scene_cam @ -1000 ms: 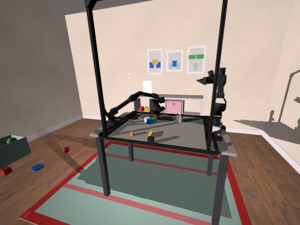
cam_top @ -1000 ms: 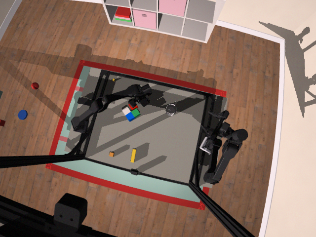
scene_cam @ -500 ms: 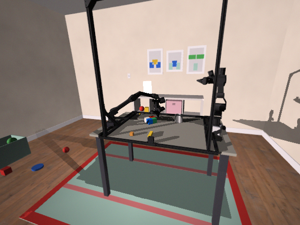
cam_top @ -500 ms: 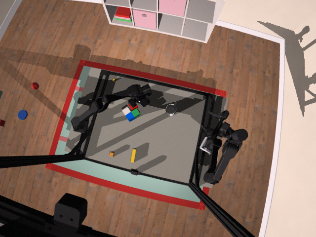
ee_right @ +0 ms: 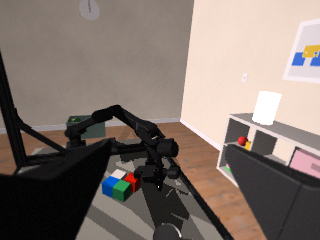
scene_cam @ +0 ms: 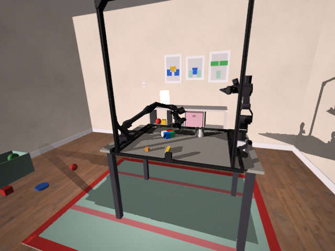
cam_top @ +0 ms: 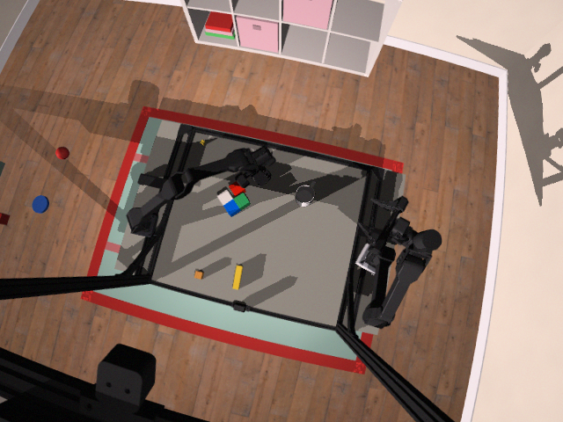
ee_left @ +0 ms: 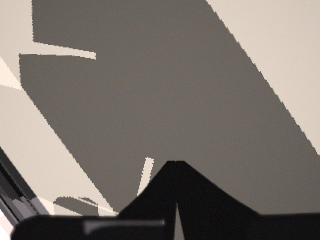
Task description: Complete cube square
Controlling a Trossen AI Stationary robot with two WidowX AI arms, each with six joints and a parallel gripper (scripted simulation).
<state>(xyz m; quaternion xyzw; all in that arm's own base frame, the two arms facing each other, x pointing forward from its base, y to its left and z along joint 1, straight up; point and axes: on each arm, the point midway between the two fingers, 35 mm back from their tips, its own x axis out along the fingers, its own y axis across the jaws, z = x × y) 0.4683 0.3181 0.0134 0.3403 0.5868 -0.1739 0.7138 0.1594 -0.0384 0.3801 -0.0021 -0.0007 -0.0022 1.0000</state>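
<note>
Now: left hand 90 mm to the right of the red cube, 80 mm past it and 40 mm above it. Also, from my left hand: green cube (140 mm behind, 60 mm to the left, 40 mm below); then blue cube (170 mm behind, 100 mm to the left, 40 mm below); then white cube (130 mm to the left, 130 mm behind, 40 mm below).
</note>
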